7 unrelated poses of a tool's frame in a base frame.
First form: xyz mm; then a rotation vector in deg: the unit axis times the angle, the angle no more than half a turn.
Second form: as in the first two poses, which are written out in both.
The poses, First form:
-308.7 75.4 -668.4 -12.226 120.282 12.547
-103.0 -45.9 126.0 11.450 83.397 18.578
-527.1 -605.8 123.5 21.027 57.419 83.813
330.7 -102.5 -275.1 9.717 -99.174 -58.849
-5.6 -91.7 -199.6 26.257 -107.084 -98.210
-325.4 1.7 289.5 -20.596 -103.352 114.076
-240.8 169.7 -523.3 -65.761 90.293 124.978
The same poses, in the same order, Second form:
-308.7 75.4 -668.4 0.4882 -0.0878 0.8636 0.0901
-103.0 -45.9 126.0 0.7301 0.0908 0.6610 0.1473
-527.1 -605.8 123.5 0.6174 0.1594 0.4354 0.6355
330.7 -102.5 -275.1 0.5319 0.0711 -0.7257 -0.4306
-5.6 -91.7 -199.6 0.2785 0.1708 -0.6965 -0.6388
-325.4 1.7 289.5 0.2139 -0.1295 -0.6501 0.7175
-240.8 169.7 -523.3 0.1078 -0.3900 0.5355 0.7413

